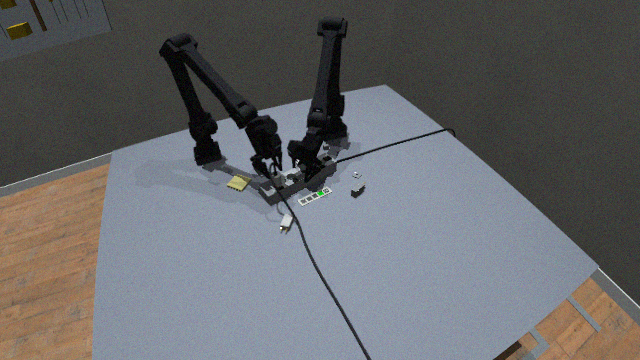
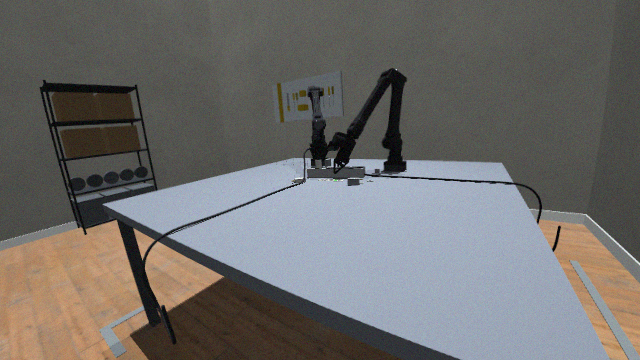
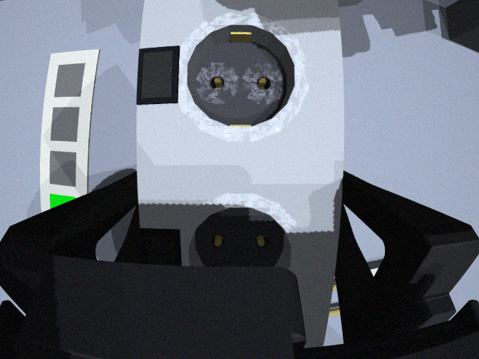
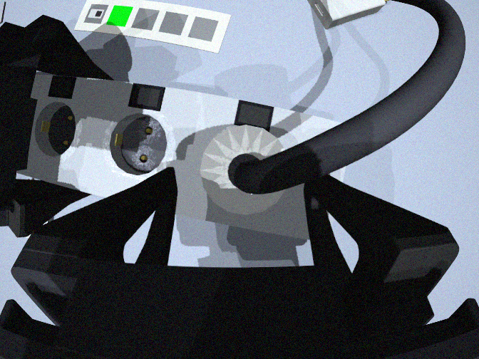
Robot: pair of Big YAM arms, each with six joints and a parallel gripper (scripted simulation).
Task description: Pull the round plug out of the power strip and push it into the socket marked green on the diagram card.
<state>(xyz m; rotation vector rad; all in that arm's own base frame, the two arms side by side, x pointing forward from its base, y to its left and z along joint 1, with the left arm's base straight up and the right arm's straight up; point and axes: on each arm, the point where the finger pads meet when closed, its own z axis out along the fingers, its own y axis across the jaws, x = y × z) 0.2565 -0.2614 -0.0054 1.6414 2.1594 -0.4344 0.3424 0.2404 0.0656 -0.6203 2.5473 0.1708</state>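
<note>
Now: the round plug 10 mm ahead of my right hand and 30 mm below it. Round my right hand: diagram card: 70 mm ahead, 140 mm to the left, 100 mm below; then white adapter: 190 mm ahead, 90 mm below; then grey block: 150 mm behind, 50 mm to the right, 60 mm below.
</note>
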